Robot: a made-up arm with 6 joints. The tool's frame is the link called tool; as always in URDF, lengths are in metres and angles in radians.
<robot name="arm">
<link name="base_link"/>
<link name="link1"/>
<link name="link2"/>
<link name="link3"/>
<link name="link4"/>
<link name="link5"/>
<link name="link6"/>
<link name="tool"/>
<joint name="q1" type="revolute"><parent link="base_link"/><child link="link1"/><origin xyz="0 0 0.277" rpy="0 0 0"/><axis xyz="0 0 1"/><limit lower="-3.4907" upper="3.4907" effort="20" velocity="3.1"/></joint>
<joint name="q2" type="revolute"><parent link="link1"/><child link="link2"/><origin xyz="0 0 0" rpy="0 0 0"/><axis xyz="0 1 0"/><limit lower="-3.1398" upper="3.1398" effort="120" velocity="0.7"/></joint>
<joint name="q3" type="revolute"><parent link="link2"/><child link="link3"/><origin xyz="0 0 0.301" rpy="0 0 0"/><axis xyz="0 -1 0"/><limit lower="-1.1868" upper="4.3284" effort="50" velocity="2.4"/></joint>
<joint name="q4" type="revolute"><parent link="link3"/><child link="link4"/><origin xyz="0 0 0" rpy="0 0 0"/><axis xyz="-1 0 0"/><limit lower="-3.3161" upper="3.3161" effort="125" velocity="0.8"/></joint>
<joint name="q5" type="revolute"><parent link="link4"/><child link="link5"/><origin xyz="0.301 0 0" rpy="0 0 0"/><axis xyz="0 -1 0"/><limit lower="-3.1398" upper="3.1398" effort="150" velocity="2.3"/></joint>
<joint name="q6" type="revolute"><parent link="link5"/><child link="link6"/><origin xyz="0 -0.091 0" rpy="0 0 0"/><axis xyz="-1 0 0"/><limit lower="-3.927" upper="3.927" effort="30" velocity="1.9"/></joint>
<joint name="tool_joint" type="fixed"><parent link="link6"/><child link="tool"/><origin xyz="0 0 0" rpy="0 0 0"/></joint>
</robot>
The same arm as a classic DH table. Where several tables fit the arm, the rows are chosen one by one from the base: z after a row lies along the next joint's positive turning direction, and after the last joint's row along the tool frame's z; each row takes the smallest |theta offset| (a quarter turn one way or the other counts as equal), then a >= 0, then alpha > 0; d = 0 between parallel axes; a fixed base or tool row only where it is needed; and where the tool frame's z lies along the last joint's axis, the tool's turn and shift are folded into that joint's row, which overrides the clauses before.
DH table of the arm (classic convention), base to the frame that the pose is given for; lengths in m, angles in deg. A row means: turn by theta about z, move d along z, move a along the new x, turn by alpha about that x. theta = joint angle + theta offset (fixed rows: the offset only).
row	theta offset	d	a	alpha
q1	0	0.277	0	-90
q2	-90	0	0.301	180
q3	0	0	0	-90
q4	0	-0.301	0	90
q5	0	0.091	0	-90
q6	90	0	0	90
tool (fixed)	-90	0	0	0
Joint limits (deg, base to tool): -200..200 -179.9..179.9 -68..248 -190..190 -179.9..179.9 -225..225

